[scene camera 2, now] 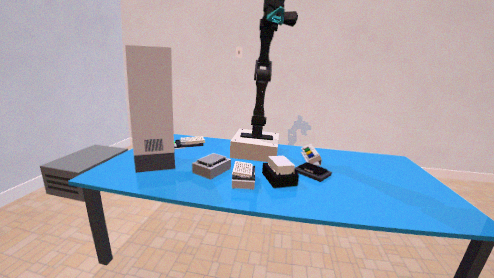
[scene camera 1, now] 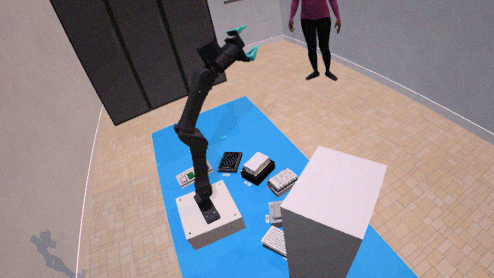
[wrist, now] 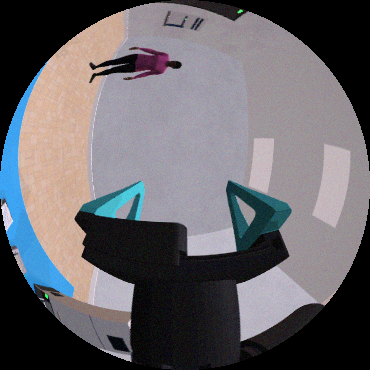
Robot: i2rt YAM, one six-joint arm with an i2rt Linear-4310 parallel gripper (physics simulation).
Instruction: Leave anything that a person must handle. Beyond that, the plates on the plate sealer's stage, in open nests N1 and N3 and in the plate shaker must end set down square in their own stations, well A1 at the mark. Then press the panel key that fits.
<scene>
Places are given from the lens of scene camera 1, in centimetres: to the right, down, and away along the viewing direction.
tall sealer tower point(scene camera 1: 325, 216): 16, 16, 48
</scene>
